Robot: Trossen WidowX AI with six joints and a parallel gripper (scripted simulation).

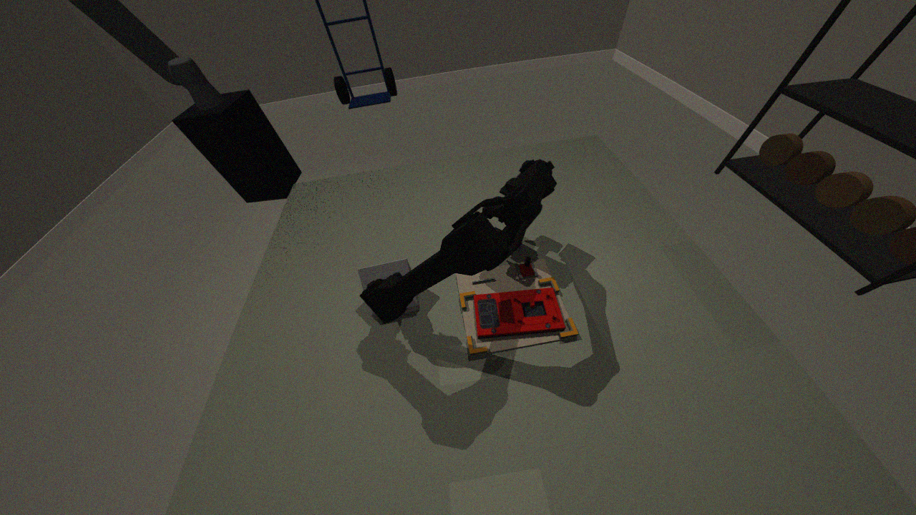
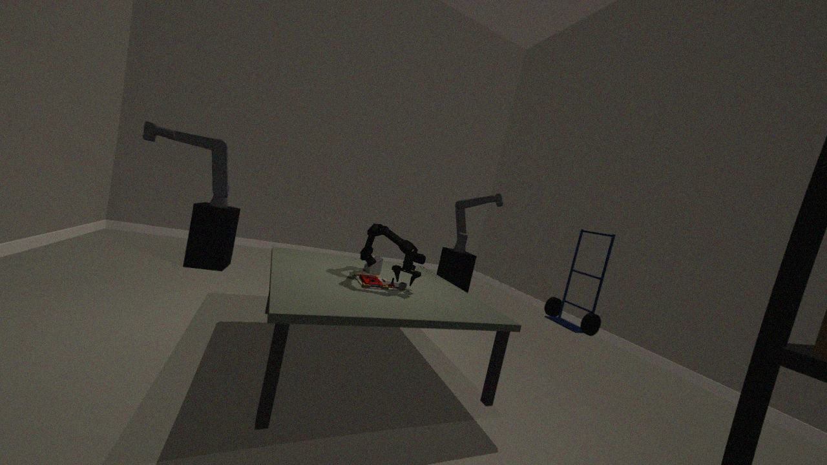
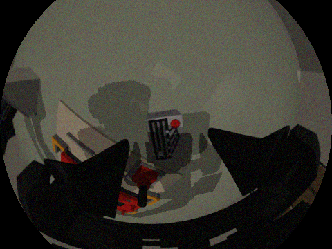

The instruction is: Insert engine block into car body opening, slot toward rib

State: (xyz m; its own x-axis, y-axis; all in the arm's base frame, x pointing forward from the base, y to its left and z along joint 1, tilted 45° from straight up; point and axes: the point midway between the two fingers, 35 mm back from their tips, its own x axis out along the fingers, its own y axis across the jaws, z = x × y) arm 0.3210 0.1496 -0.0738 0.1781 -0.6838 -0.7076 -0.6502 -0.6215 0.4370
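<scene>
Right now my gripper tip is 1 cm to the left of the grey ribbed engine block and 1 cm above it.
</scene>
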